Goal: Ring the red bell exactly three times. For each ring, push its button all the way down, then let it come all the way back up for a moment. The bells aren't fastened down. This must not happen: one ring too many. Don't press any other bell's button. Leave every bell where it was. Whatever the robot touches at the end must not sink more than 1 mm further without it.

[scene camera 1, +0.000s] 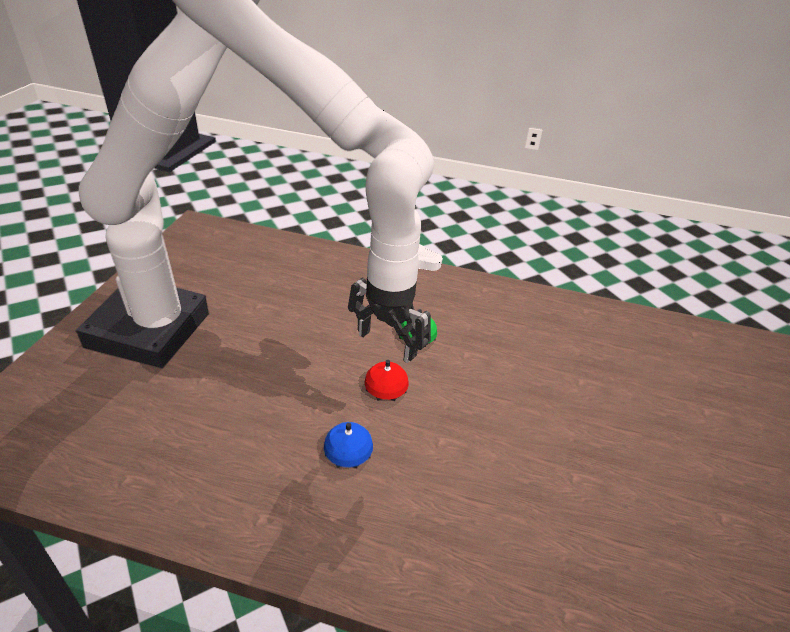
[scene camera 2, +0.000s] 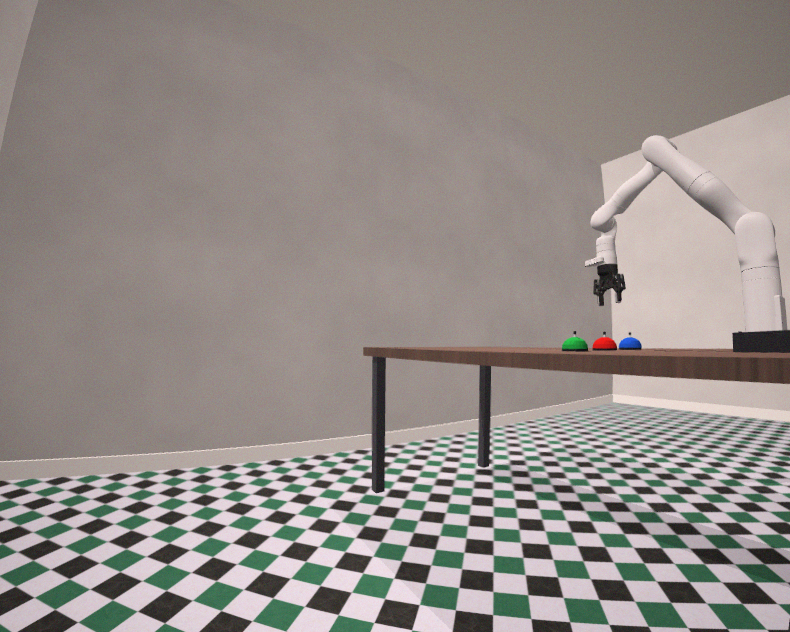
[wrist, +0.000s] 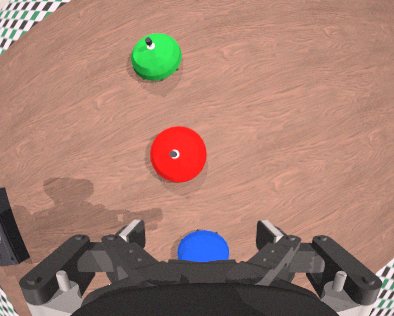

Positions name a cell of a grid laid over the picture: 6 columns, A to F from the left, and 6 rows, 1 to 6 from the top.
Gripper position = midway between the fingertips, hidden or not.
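Gripper visible in scene camera 1 (C4), scene camera 2 (E3) and the wrist view (D5).
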